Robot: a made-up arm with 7 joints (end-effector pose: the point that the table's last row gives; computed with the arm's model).
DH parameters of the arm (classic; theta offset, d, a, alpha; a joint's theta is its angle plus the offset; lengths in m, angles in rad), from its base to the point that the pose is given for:
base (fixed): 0 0 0 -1.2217
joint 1: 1.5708 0 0 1.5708
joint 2: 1.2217 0 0 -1.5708
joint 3: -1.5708 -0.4 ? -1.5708
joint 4: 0 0 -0.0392 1.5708
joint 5: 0 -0.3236 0 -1.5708
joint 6: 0 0 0 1.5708
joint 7: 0 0 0 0
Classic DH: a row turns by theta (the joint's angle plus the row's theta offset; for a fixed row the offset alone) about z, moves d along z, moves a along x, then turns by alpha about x.
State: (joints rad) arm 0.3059 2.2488 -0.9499 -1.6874 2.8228 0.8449 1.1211
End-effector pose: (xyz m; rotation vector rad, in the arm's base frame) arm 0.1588 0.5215 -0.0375 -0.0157 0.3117 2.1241
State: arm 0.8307 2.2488 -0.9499 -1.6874 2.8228 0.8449 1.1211
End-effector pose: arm 0.0304 0.5389 -0.0852 0.5030 0.6182 2.2862
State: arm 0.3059 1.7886 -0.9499 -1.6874 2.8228 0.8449 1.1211
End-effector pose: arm 0.0999 0.4736 -0.2535 -0.3492 0.7597 2.1391
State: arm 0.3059 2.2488 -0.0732 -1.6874 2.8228 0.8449 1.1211
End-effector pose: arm 0.3840 0.3693 0.1214 -0.6273 -0.0126 1.4605
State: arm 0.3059 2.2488 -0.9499 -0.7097 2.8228 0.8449 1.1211
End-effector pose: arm 0.1383 0.6521 0.2386 0.2118 -0.8598 2.2381
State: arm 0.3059 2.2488 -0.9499 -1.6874 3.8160 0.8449 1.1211
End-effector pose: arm 0.1588 0.5215 -0.0375 -0.9393 0.3914 2.7542
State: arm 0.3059 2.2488 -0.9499 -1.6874 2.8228 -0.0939 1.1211
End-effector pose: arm 0.1588 0.5215 -0.0375 -0.0720 -0.8272 2.0509
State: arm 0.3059 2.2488 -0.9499 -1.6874 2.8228 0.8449 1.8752
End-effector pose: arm 0.1588 0.5215 -0.0375 0.1196 0.3528 2.8700
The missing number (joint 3, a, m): 0.0449
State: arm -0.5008 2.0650 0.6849 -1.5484 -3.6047 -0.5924 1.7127
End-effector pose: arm 0.1082 0.2484 0.5109 2.9791 0.7827 -0.0942
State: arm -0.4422 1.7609 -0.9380 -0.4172 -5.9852 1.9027 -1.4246
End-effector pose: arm 0.1709 0.7008 0.0771 0.2807 1.7916 0.0929
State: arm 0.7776 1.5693 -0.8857 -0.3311 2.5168 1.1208 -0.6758
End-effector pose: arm -0.1799 0.7034 -0.0469 0.4015 0.5485 0.8847
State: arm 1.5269 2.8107 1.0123 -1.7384 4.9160 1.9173 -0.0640
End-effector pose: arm 0.5048 0.0573 -0.1647 -2.6198 1.1626 0.6233
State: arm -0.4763 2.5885 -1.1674 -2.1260 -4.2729 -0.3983 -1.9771
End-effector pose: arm 0.1568 0.3804 0.1253 1.4152 -0.4687 -1.6575
